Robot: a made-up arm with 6 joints.
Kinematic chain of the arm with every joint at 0, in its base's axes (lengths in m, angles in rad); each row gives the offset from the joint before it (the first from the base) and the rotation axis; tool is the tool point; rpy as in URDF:
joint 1: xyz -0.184 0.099 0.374 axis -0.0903 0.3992 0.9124
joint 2: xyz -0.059 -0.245 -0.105 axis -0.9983 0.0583 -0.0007
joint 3: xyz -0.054 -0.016 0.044 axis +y
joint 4: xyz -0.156 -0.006 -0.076 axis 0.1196 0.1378 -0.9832
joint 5: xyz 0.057 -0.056 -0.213 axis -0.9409 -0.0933 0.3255
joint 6: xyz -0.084 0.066 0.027 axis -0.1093 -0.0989 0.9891
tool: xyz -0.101 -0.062 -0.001 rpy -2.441 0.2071 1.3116
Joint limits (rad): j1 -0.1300..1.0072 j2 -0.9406..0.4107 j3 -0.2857..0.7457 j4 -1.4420..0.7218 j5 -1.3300..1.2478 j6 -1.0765..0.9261
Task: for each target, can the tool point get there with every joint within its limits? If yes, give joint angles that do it. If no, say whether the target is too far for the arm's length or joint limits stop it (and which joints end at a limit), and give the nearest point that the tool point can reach.
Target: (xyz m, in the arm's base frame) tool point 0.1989 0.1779 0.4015
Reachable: no: joint limits stop it (at a limit: joint 1, joint 2, joint 3, joint 4, joint 6) | nearest point 0.0025 -0.2433 0.1569 | short by 0.525 m
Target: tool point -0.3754 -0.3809 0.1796
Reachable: yes | joints 0.7129 -0.4508 0.0958 -0.7540 -0.4955 -0.5125
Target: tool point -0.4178 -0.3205 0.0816
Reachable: yes | joints 0.6309 -0.4828 -0.0575 -0.8973 0.1029 -0.8739
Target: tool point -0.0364 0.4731 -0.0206
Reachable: no: joint limits stop it (at a limit: joint 1, joint 3, joint 4, joint 6) | nearest point -0.4460 0.2349 0.0995 | short by 0.489 m
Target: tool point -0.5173 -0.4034 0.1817
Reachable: yes | joints 0.3385 0.2734 0.1087 0.1438 0.7750 0.0035
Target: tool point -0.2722 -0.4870 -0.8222
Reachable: no: too far | nearest point -0.3924 -0.2396 -0.1321 | short by 0.743 m
